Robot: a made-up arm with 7 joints.
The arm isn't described. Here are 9 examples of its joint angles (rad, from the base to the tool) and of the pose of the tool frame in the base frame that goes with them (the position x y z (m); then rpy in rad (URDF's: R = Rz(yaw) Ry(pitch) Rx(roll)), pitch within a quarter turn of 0, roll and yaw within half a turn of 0).
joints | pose
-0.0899 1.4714 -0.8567 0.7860 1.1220 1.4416 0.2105 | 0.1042 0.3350 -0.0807 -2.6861 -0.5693 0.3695
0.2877 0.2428 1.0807 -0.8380 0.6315 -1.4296 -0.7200 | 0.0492 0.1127 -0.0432 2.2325 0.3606 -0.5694
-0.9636 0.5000 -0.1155 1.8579 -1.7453 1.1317 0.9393 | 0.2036 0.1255 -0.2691 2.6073 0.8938 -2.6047
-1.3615 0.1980 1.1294 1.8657 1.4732 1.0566 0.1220 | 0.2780 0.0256 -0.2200 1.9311 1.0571 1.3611
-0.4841 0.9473 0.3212 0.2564 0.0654 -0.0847 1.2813 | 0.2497 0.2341 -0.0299 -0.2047 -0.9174 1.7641
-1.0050 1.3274 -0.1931 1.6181 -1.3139 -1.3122 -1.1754 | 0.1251 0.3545 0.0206 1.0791 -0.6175 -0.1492
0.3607 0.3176 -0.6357 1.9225 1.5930 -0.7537 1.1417 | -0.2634 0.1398 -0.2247 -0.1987 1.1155 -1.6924
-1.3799 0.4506 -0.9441 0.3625 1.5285 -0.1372 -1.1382 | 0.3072 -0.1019 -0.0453 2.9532 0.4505 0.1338
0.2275 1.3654 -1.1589 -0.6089 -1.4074 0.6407 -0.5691 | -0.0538 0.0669 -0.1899 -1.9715 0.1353 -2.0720
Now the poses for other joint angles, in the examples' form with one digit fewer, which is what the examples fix.
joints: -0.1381 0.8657 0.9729 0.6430 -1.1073 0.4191 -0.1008
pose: 0.110 0.352 -0.120 -0.611 0.241 0.739
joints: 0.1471 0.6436 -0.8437 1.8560 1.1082 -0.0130 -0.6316
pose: -0.148 0.293 -0.232 -2.044 -0.009 2.449
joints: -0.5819 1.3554 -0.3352 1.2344 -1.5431 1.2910 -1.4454
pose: 0.128 0.328 -0.121 -1.486 0.104 -0.553
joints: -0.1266 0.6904 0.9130 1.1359 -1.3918 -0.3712 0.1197
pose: 0.021 0.336 -0.226 -0.649 0.345 1.677
